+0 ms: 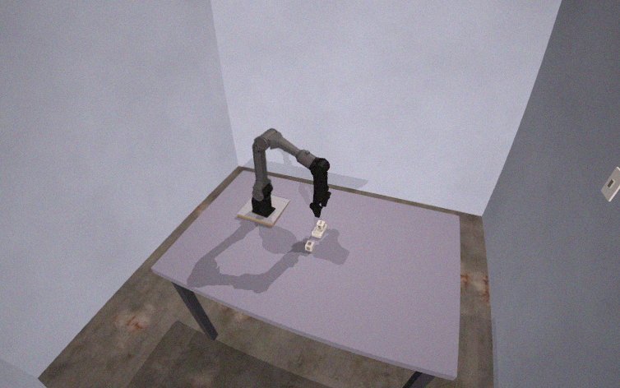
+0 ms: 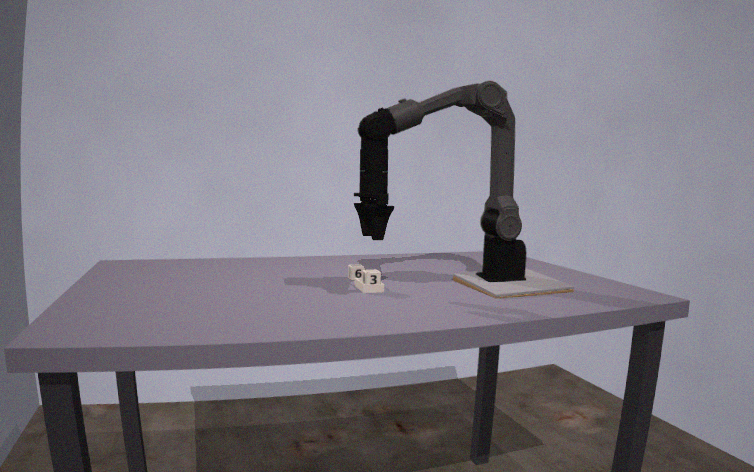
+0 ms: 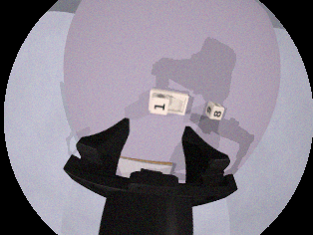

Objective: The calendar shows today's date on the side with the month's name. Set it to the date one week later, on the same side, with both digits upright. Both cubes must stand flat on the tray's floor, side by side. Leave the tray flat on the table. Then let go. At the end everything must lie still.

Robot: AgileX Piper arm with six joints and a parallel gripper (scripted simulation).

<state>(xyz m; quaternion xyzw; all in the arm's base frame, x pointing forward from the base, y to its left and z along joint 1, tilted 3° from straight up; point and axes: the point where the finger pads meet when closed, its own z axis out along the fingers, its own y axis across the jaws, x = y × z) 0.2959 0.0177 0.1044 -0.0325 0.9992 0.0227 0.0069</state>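
My gripper is now 1 cm short of the cream cube, 13 cm to the left of it and 10 cm above it. From my hand the other things lie so: tray: 2 cm to the right, 11 cm below.
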